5 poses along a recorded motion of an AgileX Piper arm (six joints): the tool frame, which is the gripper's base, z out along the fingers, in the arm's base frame.
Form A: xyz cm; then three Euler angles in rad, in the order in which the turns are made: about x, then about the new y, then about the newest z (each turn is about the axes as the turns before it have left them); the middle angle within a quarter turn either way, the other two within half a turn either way.
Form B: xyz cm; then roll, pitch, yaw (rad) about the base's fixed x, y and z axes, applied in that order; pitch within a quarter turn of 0, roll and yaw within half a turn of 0. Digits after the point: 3 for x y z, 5 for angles.
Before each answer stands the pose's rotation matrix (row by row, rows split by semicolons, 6 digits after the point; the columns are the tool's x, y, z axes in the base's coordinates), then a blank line. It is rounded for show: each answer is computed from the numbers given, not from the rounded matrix.
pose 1, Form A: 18.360 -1.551 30.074 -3.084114 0.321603 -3.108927
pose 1, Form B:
-0.948224 0.030985 0.316088; 0.050755 0.997223 0.054502; -0.313521 0.067723 -0.947163

18.360 -1.551 30.074 3.07021 0.31890 3.08812
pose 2, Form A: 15.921 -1.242 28.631 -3.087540 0.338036 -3.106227
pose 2, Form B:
-0.942818 0.033357 0.331635; 0.053212 0.997282 0.050969; -0.329033 0.065701 -0.942030

15.921 -1.242 28.631 3.07196 0.33528 3.08521
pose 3, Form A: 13.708 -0.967 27.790 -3.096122 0.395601 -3.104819
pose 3, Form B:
-0.922141 0.033926 0.385363; 0.054232 0.997647 0.041944; -0.383033 0.059578 -0.921811

13.708 -0.967 27.790 3.07705 0.39308 3.08285
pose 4, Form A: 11.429 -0.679 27.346 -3.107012 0.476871 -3.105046
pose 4, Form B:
-0.887842 0.032462 0.459002; 0.052375 0.998155 0.030717; -0.457158 0.051312 -0.887904

11.429 -0.679 27.346 3.08387 0.47480 3.08267
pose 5, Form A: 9.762 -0.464 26.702 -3.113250 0.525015 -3.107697
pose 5, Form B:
-0.864819 0.029325 0.501226; 0.048072 0.998543 0.024522; -0.499777 0.045302 -0.864969

9.762 -0.464 26.702 3.08927 0.52334 3.08606
